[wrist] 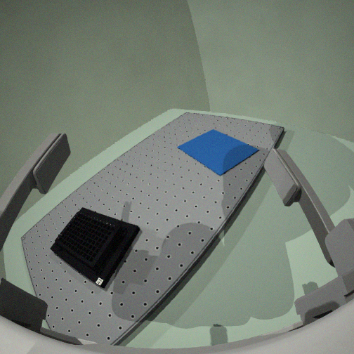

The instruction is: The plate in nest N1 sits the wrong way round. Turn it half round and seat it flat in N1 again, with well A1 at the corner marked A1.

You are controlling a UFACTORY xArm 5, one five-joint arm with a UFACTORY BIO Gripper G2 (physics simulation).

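A black well plate sits in a black nest at the lower left of the wrist view. A small white label marked A1 is on the nest's near corner. Which corner of the plate holds well A1 cannot be made out. My gripper is wide open, with one finger at the left and the other at the right of the view. It is well above the board and apart from the plate, and nothing is between its fingers.
The nest stands on a grey perforated board with a dark edge. A flat blue square mat lies on the board farther back, partly under a shadow. A pale green surface surrounds the board, and green walls rise behind it.
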